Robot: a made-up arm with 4 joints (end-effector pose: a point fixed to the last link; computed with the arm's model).
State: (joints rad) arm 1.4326 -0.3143 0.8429 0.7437
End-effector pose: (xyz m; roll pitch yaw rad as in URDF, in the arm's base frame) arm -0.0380 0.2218 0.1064 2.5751 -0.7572 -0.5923
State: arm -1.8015 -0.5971 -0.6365 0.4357
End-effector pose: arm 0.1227 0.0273 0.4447 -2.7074 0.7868 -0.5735
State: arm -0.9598 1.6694 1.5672 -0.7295
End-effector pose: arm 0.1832 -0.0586 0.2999 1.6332 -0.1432 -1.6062
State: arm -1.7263 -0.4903 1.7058 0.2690
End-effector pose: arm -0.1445 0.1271 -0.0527 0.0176 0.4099 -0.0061
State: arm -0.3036 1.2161 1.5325 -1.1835
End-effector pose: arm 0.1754 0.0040 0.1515 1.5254 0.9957 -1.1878
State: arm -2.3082 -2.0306 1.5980 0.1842
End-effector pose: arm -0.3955 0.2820 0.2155 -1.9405 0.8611 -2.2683
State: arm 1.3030 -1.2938 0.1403 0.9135
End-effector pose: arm -0.0379 0.2584 -0.0055 -1.3995 -0.9730 3.0968
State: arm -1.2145 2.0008 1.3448 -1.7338
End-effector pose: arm 0.1457 -0.0308 0.3703 2.0128 0.5869 -1.5368
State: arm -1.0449 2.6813 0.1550 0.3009
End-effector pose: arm -0.2373 -0.1880 0.1398 1.0967 -0.6040 -2.9277
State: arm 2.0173 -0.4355 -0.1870 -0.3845
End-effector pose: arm 0.0426 0.3741 -0.0778 1.8620 -0.0717 -0.0256
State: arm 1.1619 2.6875 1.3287 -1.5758
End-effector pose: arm 0.0552 -0.0903 -0.2824 -0.6154 0.3313 1.4994
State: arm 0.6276 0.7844 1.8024 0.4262
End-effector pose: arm 0.1872 -0.0107 0.1644 2.1842 0.1877 -0.9100
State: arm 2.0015 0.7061 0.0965 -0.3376
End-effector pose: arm -0.0844 0.3862 -0.0611 2.4283 0.8155 0.7036
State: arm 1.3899 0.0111 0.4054 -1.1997
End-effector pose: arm -0.0831 0.2574 -0.0601 2.3528 1.0377 0.8388
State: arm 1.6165 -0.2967 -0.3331 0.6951
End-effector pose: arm 0.0980 0.2560 -0.1863 1.1298 -0.9936 0.1403
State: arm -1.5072 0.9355 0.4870 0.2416
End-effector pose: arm -0.0253 -0.1552 0.3041 -1.1302 -0.8458 -0.0200
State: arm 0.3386 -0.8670 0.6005 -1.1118
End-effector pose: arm -0.1740 0.0484 -0.1169 0.7019 0.7104 0.1010
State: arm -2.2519 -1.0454 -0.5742 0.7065
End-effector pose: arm 0.1515 0.0684 0.3295 2.6167 0.6597 -1.6915
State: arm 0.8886 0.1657 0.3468 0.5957
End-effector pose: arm 0.0332 0.1309 -0.1627 1.1636 -0.4195 0.0168
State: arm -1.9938 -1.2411 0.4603 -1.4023
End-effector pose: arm -0.2033 -0.0316 0.3033 -1.7675 -0.4640 -0.6824
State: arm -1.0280 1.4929 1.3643 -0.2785
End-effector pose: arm 0.1622 -0.0950 0.2541 1.3276 -0.6538 -1.6033
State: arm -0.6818 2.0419 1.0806 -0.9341
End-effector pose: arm 0.0774 -0.2294 0.1966 1.4891 0.4244 -2.1888
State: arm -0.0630 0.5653 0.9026 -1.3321
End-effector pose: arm 0.0070 0.0590 -0.0314 0.2288 1.0061 -1.8092
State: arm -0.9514 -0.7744 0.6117 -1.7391
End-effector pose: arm -0.2178 -0.0896 0.0618 -0.6500 -0.1020 -1.3607
